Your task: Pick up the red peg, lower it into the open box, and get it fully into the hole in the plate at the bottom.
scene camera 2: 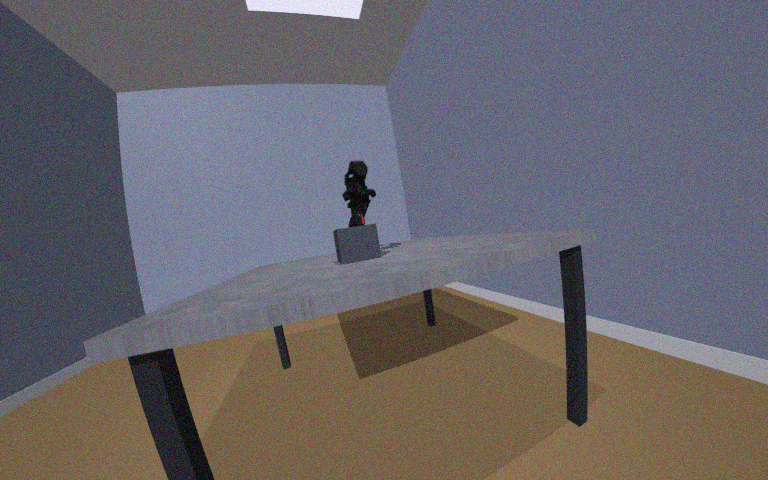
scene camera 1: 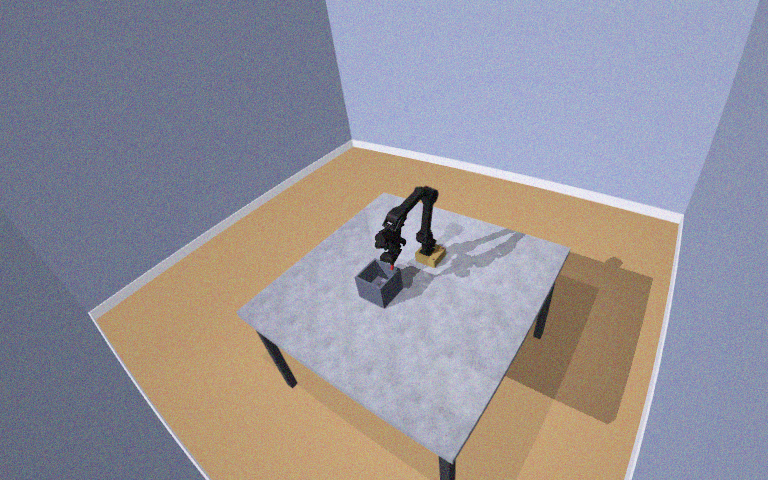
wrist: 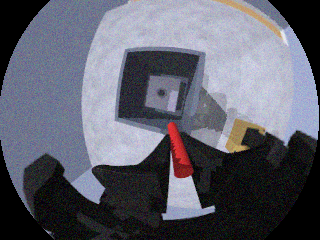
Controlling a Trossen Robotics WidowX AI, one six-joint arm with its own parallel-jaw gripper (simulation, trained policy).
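Note:
My gripper is visible in the pictures, together with a red peg and a plate.

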